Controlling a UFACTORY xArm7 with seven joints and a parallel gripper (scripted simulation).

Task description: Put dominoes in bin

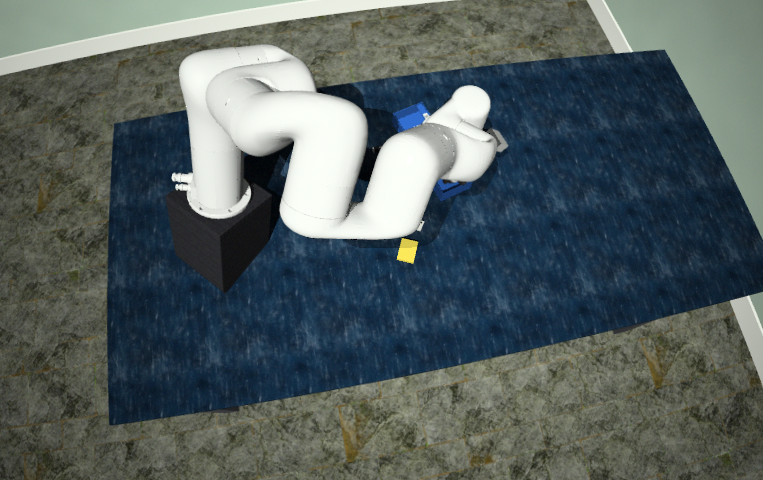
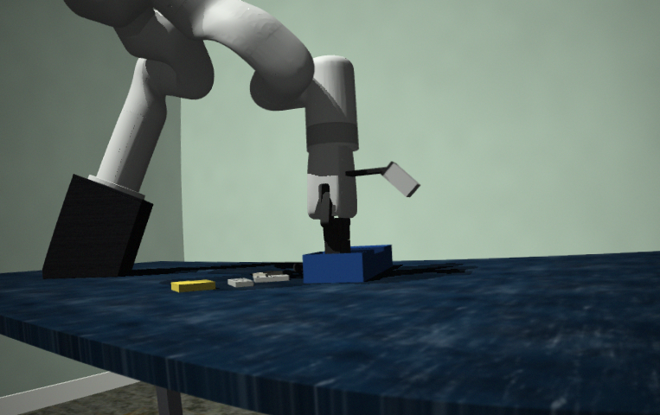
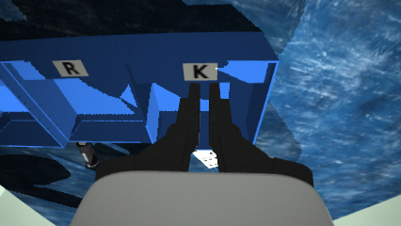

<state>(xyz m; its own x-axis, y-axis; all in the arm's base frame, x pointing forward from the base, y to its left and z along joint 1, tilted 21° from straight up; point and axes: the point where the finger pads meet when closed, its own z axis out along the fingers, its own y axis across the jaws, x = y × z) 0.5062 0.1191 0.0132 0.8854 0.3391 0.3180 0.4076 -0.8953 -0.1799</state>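
Right now my hand is 4 cm past the blue bin, 8 cm to the right of it and 2 cm above it. Also, from my hand: dark cylinder 15 cm behind, 9 cm to the left, 3 cm below; flat yellow block 10 cm behind, 18 cm to the right, 3 cm below.
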